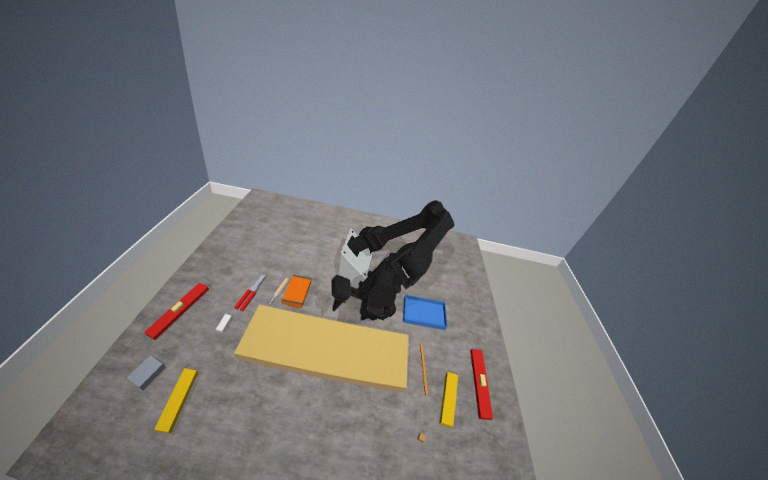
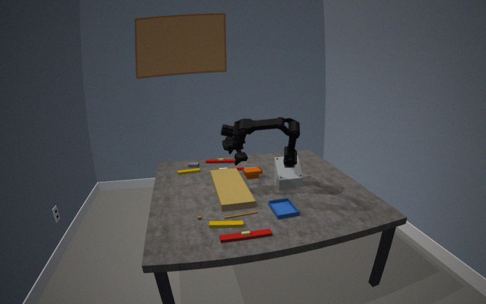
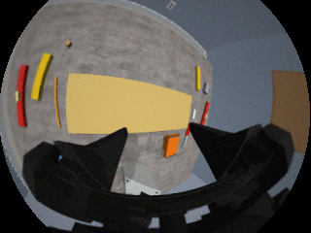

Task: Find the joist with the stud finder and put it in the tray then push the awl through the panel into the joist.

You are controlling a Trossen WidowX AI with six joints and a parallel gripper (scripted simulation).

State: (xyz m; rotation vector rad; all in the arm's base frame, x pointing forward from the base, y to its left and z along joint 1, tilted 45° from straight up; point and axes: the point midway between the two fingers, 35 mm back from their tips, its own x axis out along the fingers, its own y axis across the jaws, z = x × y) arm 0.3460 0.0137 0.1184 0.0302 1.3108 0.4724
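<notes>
Now: the orange stud finder 22 cm to the right of my gripper tip, 19 cm below it and 12 cm behind it. The rest, counted from my gripper tip: blue tray 26 cm to the left, 24 cm behind, 19 cm below; thin orange stick 28 cm to the left, 20 cm below, 2 cm behind; wooden-handled tool 29 cm to the right, 20 cm below, 12 cm behind.
</notes>
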